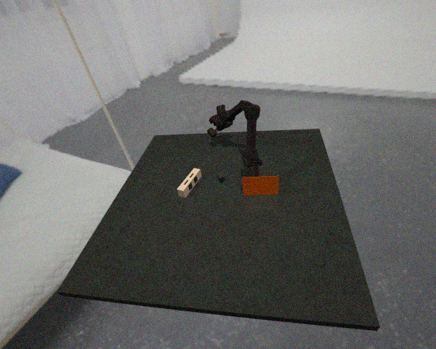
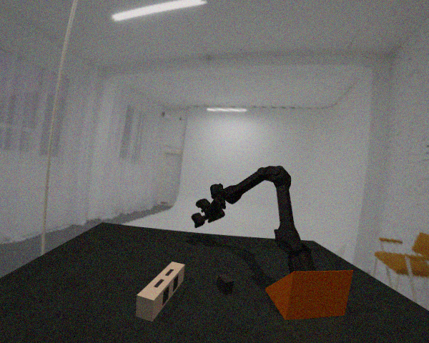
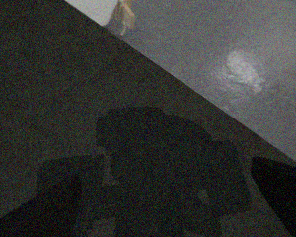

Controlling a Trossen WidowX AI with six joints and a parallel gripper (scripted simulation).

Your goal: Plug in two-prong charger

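The dark two-prong charger lies 420 mm to the left of my gripper tip, 60 mm below it and 40 mm behind it.
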